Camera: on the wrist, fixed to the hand. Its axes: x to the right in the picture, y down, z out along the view.
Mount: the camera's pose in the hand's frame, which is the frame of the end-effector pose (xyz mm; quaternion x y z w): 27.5 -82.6 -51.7 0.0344 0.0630 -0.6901 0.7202
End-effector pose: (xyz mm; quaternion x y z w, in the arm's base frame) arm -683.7 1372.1 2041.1 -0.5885 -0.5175 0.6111 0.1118
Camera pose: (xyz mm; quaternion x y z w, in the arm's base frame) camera -687.3 1454.8 2099.4 -0.1014 -0.7507 0.3437 0.5550
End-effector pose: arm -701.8 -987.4 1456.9 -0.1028 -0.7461 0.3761 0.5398
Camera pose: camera -646.2 -1006.2 1539.4 0.4357 -0.5613 -0.0825 0.6988
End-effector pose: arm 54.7 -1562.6 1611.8 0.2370 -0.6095 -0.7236 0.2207
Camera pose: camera 62.1 -1606.3 1520.8 -0.6445 0.2864 0.6375 0.3102
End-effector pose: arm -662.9 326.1 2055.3 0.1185 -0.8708 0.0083 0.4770
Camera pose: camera -616.6 247.0 2098.2 0.7022 -0.5150 -0.2858 0.4000
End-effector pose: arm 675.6 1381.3 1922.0 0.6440 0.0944 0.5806 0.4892
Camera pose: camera 677.5 1468.8 1871.0 0.3789 0.5632 0.1179 0.7248
